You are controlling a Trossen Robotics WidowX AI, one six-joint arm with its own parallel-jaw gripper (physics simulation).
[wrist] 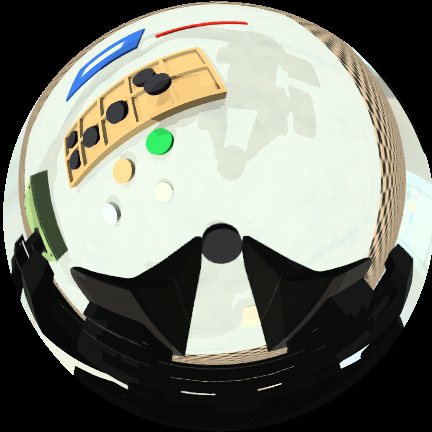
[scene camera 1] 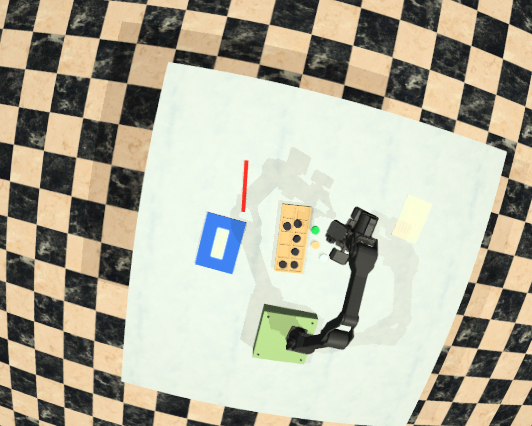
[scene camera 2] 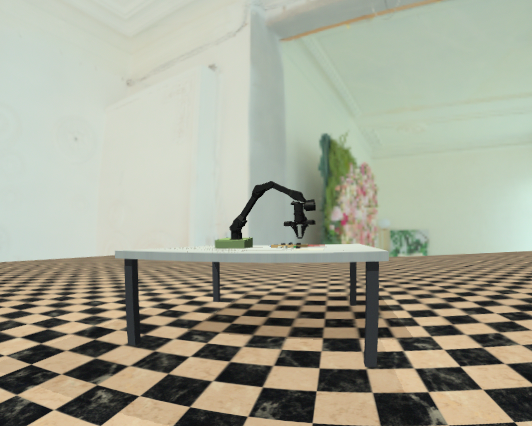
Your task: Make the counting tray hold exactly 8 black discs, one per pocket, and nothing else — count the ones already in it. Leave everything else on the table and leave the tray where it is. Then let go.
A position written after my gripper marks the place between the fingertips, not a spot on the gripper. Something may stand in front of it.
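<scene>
In scene camera 1, my gripper [scene camera 1: 345, 229], a tan counting tray [scene camera 1: 289, 213]. In the wrist view, my gripper [wrist: 221, 241], the tan counting tray [wrist: 194, 81].
</scene>
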